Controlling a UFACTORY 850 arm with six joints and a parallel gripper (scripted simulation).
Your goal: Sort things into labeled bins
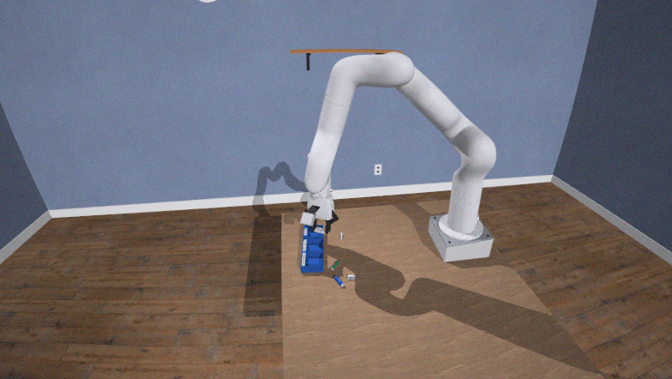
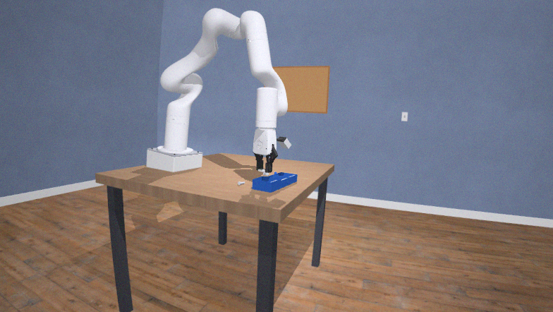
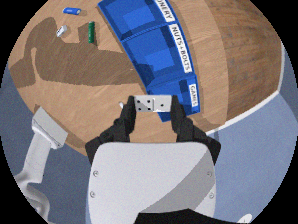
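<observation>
Now: hand 9 cm past the white bolt, 7 cm above it and 4 cm to the left of it. Also, from my hand: white domino-like tile: 2 cm below; then joined blue bins: 6 cm below, 5 cm to the left, 4 cm ahead; then green cylinder: 15 cm to the left, 8 cm below, 5 cm behind.
</observation>
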